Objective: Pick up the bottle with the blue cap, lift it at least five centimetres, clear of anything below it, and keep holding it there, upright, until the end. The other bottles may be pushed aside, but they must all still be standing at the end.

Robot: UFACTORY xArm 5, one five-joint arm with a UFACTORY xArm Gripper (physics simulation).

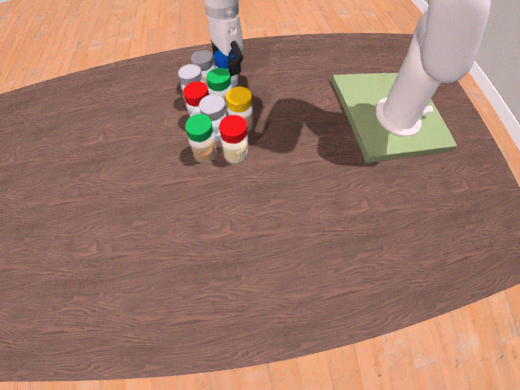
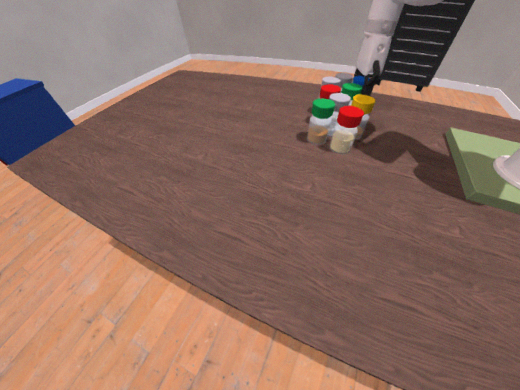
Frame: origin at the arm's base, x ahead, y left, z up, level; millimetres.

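Seen in the pictures: gripper, between the fingertips: [image 1: 226,64]; arm's base, origin of its link: [image 1: 398,117].
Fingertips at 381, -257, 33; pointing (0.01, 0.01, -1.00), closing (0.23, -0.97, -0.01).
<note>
Offsets run from my fingertips to a thing's top centre, as dx, dy, dz.
The blue-capped bottle @(+5, +15, +47) [image 1: 221,58] [image 2: 358,80] stands upright at the back right of a tight group, partly hidden by the gripper and the bottles in front. My gripper [image 1: 225,60] [image 2: 364,83] is open and low at its cap, pointing down, with one finger to the right of the cap and the other mostly hidden at the left. A green-capped bottle @(+36, +87, +47) [image 1: 218,80] [image 2: 352,91] stands close in front of it. A grey-capped bottle @(+60, +3, +47) [image 1: 202,60] [image 2: 344,79] stands close to its left. The other bottles stand upright too.
A yellow-capped bottle @(+8, +165, +47) [image 1: 239,99] [image 2: 363,104] and a red-capped bottle @(+40, +243, +47) [image 1: 233,129] [image 2: 350,116] stand on the group's right side, nearer the front. A green slab [image 1: 357,100] [image 2: 475,165] under the arm's base lies to the right. The table's back edge runs behind the group.
</note>
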